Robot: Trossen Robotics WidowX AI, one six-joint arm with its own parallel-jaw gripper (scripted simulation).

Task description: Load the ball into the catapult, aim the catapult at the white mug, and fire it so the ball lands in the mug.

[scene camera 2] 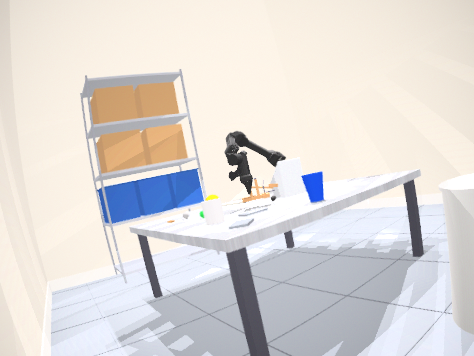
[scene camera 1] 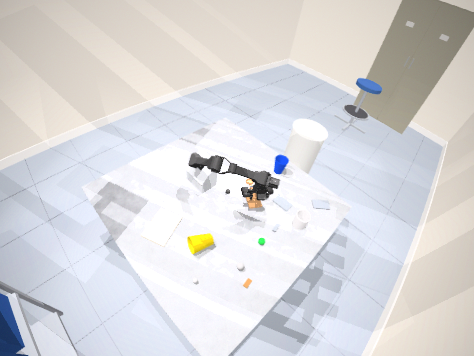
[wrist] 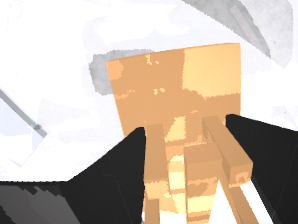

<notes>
The pictures show: the gripper and an orange catapult.
</notes>
